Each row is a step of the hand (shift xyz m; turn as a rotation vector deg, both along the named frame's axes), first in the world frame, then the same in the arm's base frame.
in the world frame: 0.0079 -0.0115 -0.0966 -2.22 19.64 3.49
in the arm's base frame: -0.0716 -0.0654 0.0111 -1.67 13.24 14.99
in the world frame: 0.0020 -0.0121 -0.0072 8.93 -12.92 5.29
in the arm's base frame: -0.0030 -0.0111 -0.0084 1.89 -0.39 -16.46
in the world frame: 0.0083 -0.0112 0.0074 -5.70 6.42 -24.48
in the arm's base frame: 0.0033 0.0017 -0.0153 -15.95 -14.42 14.51
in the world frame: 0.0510 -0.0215 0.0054 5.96 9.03 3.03
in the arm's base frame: -0.0220 0.0138 -0.0491 -4.13 10.22 2.16
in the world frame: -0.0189 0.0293 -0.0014 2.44 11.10 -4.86
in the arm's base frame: 0.0025 0.0083 0.0338 -8.21 4.80 7.89
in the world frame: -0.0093 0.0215 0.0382 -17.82 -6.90 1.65
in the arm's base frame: 0.0274 0.0334 0.0120 14.37 -11.39 5.64
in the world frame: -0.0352 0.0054 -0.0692 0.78 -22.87 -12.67
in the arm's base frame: -0.0295 -0.0574 0.0436 -3.14 -21.78 -14.15
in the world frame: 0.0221 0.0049 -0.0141 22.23 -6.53 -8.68
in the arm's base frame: -0.0255 0.0041 -0.0066 -18.40 0.68 -16.52
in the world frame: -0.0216 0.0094 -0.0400 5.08 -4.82 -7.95
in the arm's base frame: -0.0180 -0.0299 0.0306 -7.57 -5.71 -4.72
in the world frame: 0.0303 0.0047 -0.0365 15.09 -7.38 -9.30
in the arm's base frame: -0.0468 -0.0066 -0.0062 -14.12 -3.53 -12.53
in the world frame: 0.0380 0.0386 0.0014 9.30 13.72 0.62
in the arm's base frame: -0.0339 0.0421 0.0043 -9.31 13.09 4.14
